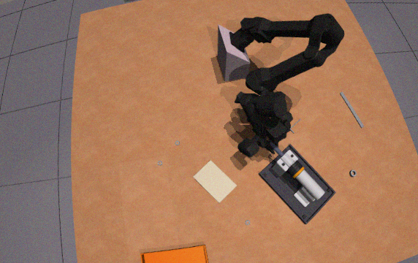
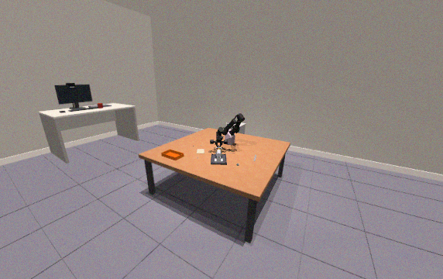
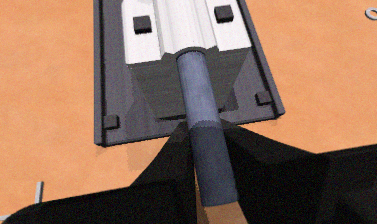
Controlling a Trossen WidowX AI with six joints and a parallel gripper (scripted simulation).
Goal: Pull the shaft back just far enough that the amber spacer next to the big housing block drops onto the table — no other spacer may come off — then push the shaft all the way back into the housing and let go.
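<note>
Now: gripper tip 4 cm short of the shaft, 3 cm to the right of it and 2 cm below it. From my gripper tip the other things lie so: amber spacer: 8 cm ahead, 6 cm to the left, 2 cm above; then metal bar: 34 cm to the left, 16 cm behind, 5 cm below; then cream pad: 19 cm to the right, 7 cm ahead, 5 cm below.
</note>
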